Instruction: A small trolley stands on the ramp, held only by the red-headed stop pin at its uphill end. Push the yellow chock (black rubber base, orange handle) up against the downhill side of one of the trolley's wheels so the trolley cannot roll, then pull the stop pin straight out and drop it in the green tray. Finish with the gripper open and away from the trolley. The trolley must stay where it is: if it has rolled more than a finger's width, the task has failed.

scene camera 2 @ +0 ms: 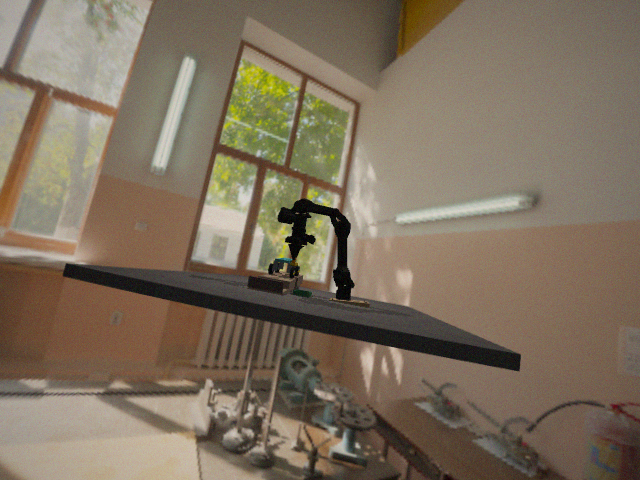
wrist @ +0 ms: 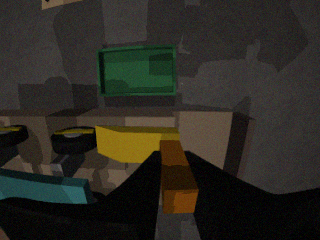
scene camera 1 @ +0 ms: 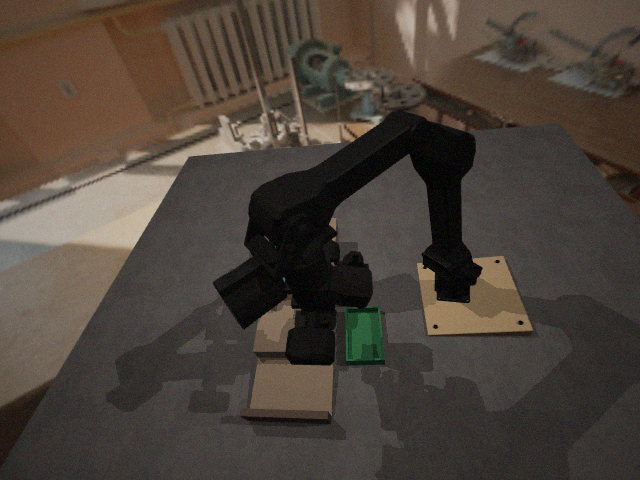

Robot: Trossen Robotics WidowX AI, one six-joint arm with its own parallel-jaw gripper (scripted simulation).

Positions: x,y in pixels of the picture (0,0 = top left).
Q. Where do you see a green tray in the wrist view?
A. At 134,71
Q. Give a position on a green tray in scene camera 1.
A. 364,340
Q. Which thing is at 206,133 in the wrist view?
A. A tan ramp.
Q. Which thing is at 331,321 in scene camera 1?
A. The gripper.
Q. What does the gripper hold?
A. A yellow chock.
